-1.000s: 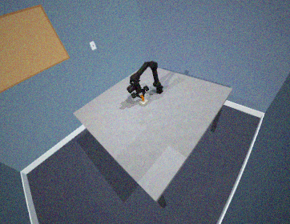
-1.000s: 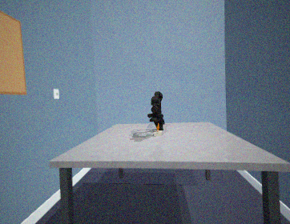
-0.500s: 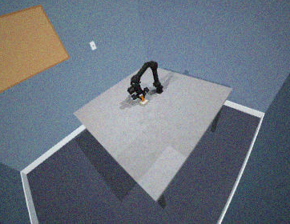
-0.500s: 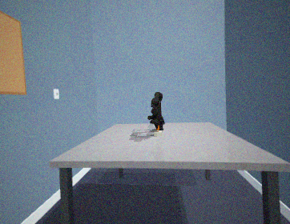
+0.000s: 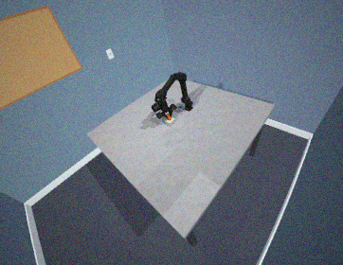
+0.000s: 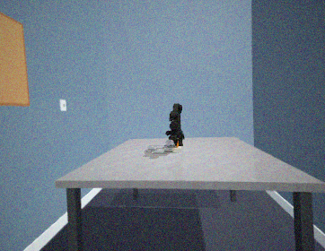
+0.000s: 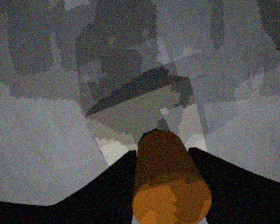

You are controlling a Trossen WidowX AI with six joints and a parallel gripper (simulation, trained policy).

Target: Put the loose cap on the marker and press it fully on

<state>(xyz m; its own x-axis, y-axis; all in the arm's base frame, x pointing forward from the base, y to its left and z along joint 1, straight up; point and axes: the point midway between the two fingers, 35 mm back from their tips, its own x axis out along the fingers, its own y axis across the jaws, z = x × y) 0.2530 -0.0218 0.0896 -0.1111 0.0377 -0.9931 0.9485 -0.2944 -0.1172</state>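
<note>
Now: gripper tip 1 cm below the orange cap. Round my gripper tip: holder block (4 cm below).
</note>
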